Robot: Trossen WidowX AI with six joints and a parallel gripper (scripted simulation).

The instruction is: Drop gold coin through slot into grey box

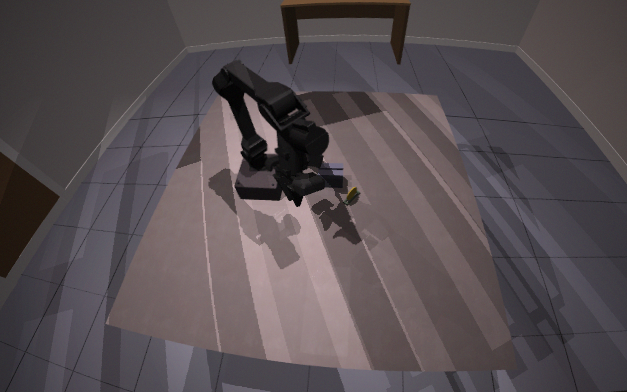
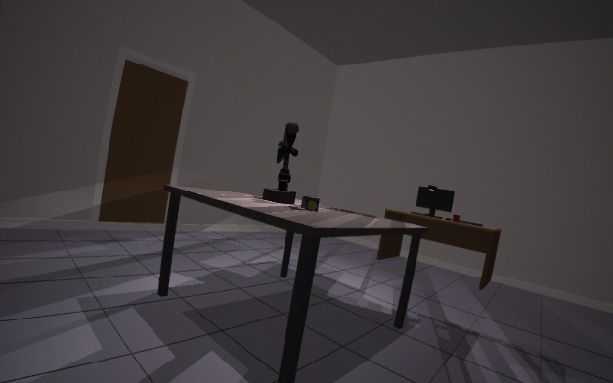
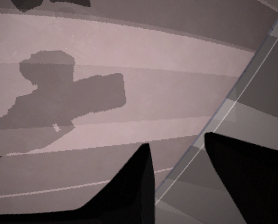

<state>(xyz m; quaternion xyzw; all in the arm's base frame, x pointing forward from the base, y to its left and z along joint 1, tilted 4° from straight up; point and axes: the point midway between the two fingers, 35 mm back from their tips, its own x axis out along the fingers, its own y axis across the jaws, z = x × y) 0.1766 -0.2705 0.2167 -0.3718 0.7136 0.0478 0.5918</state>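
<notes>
My gripper tip is 17 cm short of the gold coin, 19 cm to the right of it and 22 cm above it.
</notes>
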